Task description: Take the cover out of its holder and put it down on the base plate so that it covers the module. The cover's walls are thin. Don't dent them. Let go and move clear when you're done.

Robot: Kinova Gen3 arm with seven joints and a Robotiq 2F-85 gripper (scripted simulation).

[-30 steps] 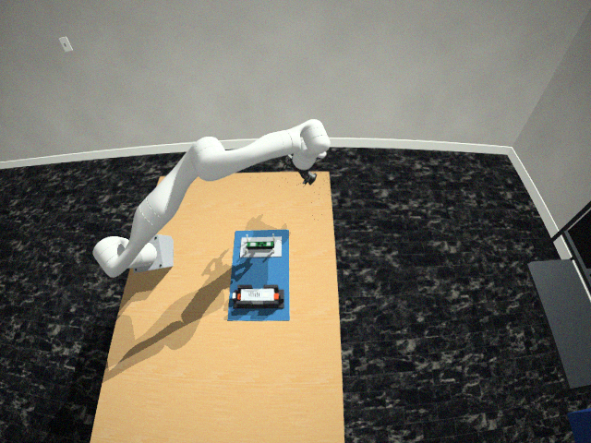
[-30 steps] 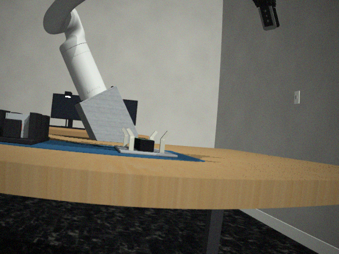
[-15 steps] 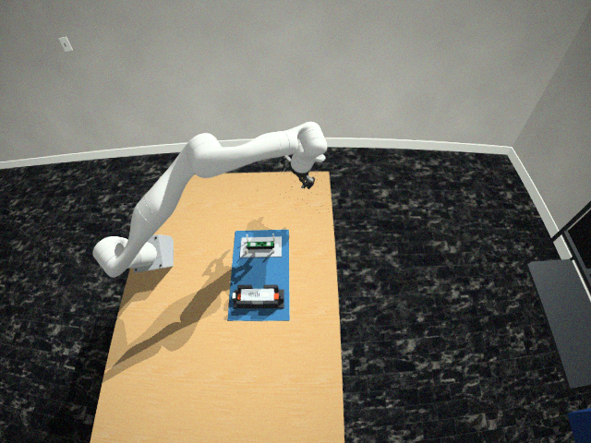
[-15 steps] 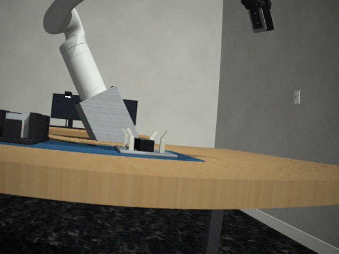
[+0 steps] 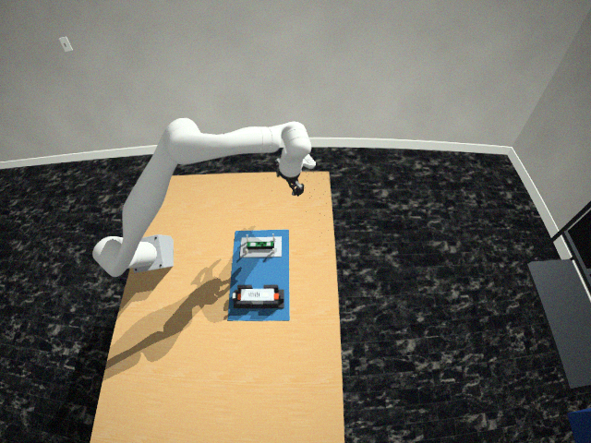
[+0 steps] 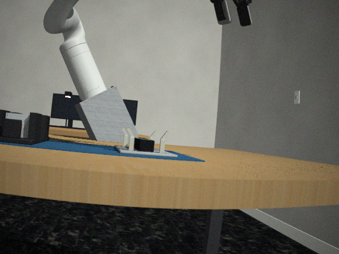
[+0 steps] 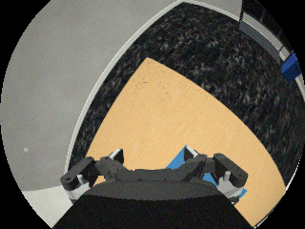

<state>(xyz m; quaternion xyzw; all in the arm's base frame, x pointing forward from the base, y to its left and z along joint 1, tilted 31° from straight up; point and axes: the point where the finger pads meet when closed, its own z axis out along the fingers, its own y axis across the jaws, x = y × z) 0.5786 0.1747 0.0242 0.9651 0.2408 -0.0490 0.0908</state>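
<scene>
My hand is 18 cm past the cover, 33 cm to the left of it and 21 cm above it.
</scene>
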